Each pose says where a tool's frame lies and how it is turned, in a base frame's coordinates. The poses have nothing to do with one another.
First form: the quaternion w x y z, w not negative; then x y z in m.
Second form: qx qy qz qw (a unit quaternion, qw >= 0); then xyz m. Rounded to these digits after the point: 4 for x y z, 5 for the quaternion.
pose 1, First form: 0.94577 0.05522 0.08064 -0.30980 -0.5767 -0.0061 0.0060
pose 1, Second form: 0.05522 0.08064 -0.30980 0.94577 -0.5767 -0.0061 0.0060
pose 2, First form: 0.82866 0.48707 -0.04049 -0.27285 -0.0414 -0.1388 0.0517
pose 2, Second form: 0.48707 -0.04049 -0.27285 0.82866 -0.0414 -0.1388 0.0517
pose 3, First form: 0.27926 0.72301 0.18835 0.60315 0.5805 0.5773 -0.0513
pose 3, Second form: 0.72301 0.18835 0.60315 0.27926 0.5805 0.5773 -0.0513
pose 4, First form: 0.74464 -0.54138 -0.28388 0.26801 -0.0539 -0.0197 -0.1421
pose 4, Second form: -0.54138 -0.28388 0.26801 0.74464 -0.0539 -0.0197 -0.1421
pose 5, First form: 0.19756 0.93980 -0.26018 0.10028 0.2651 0.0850 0.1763
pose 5, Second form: 0.93980 -0.26018 0.10028 0.19756 0.2651 0.0850 0.1763
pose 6, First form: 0.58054 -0.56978 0.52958 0.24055 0.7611 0.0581 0.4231
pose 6, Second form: -0.56978 0.52958 0.24055 0.58054 0.7611 0.0581 0.4231
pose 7, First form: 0.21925 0.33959 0.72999 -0.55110 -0.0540 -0.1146 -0.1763
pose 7, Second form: 0.33959 0.72999 -0.55110 0.21925 -0.0540 -0.1146 -0.1763
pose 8, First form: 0.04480 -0.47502 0.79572 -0.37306 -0.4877 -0.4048 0.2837
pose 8, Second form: -0.47502 0.79572 -0.37306 0.04480 -0.4877 -0.4048 0.2837
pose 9, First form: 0.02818 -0.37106 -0.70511 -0.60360 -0.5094 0.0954 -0.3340
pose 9, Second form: -0.37106 -0.70511 -0.60360 0.02818 -0.5094 0.0954 -0.3340
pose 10, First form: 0.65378 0.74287 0.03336 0.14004 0.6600 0.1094 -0.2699
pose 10, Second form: 0.74287 0.03336 0.14004 0.65378 0.6600 0.1094 -0.2699
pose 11, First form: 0.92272 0.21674 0.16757 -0.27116 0.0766 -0.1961 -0.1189
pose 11, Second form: 0.21674 0.16757 -0.27116 0.92272 0.0766 -0.1961 -0.1189
